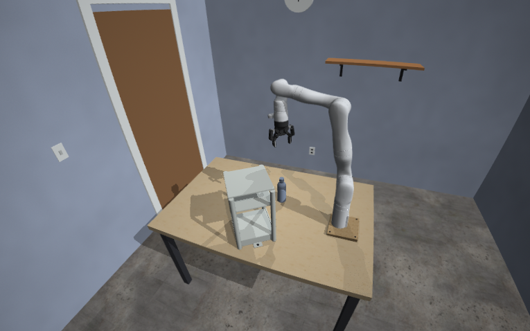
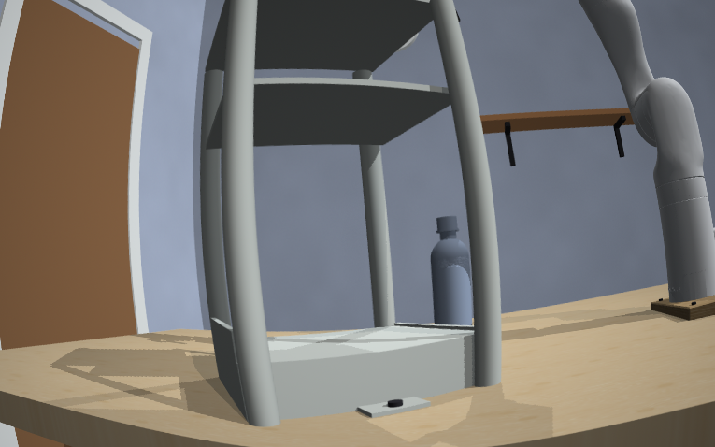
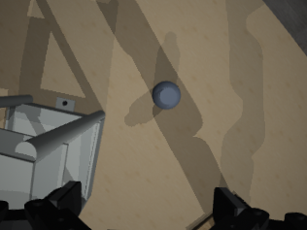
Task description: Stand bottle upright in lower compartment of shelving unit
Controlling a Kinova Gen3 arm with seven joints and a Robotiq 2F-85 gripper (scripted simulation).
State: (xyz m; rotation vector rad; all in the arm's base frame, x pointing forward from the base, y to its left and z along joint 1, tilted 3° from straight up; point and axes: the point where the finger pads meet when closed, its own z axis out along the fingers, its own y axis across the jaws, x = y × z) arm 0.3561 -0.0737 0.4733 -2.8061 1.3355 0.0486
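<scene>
The blue-grey bottle lies 20 mm ahead of my hand, 60 mm to the right of it and 350 mm below it. From my hand the other things lie so: grey shelving unit: 130 mm ahead, 240 mm to the left, 290 mm below.
</scene>
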